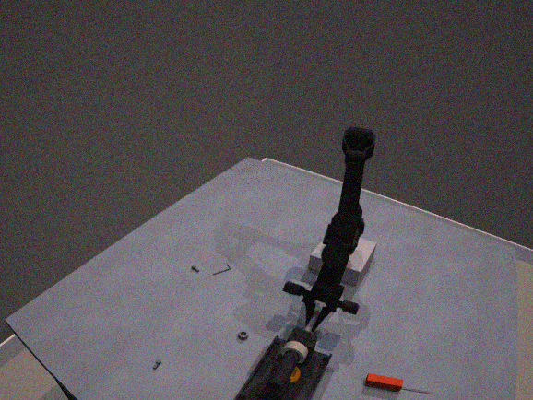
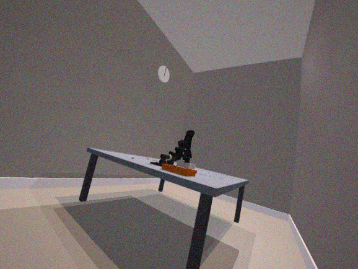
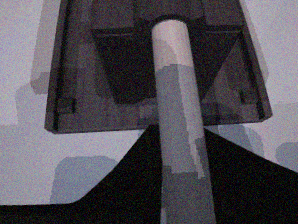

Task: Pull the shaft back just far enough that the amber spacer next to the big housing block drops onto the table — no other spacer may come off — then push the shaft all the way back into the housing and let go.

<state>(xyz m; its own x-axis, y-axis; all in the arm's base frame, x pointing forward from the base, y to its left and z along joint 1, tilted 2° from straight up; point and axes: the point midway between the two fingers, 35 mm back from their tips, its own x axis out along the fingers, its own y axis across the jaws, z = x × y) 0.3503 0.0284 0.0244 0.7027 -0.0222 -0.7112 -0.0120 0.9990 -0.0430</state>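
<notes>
Now: the pale grey shaft 40 mm ahead of my gripper tip and 30 mm above it. From my gripper tip the other things lie so: thin hex key 320 mm to the right, 150 mm behind, 50 mm below; red-handled screwdriver 270 mm to the left, 50 mm below, 40 mm ahead.
</notes>
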